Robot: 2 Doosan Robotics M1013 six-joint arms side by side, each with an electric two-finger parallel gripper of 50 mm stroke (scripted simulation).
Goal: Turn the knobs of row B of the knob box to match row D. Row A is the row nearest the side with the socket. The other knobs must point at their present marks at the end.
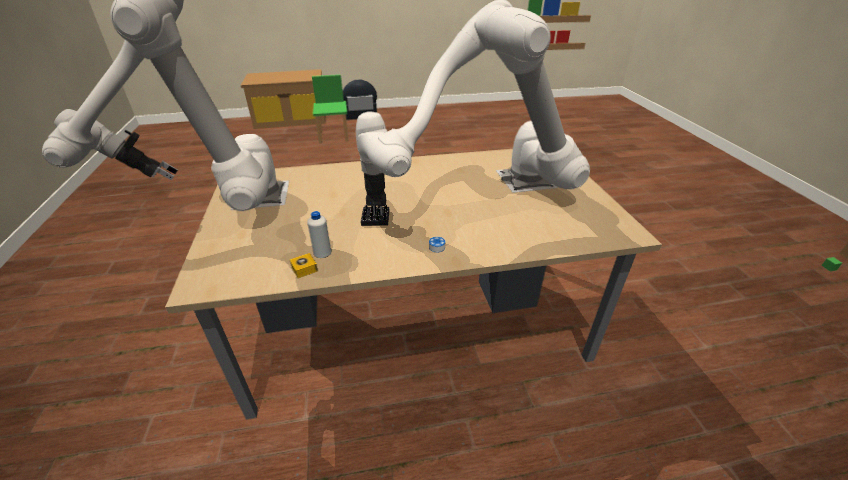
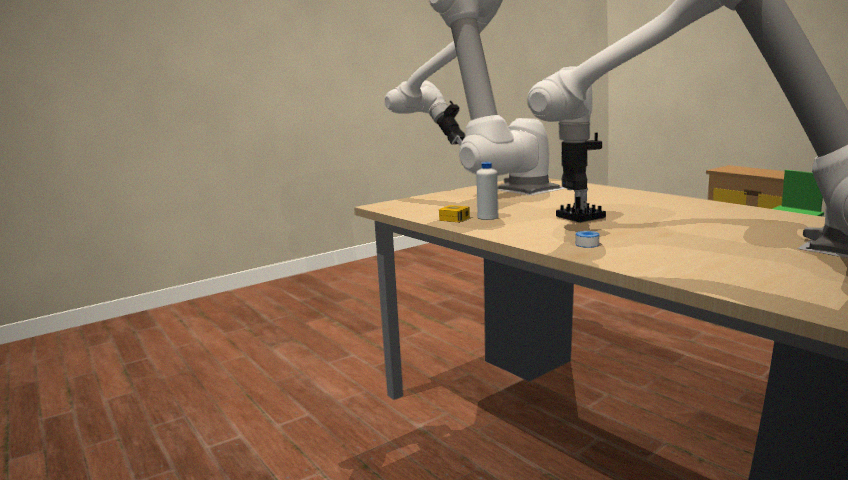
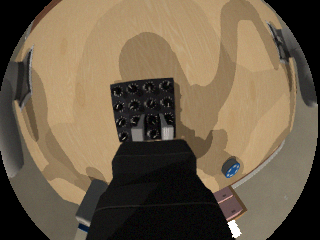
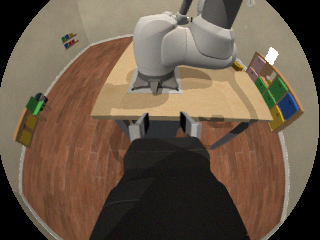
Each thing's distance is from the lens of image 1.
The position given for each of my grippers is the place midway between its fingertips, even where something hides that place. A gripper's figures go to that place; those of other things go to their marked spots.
my right gripper (image 1: pixel 174 175): 198 cm
white bottle (image 1: pixel 317 224): 143 cm
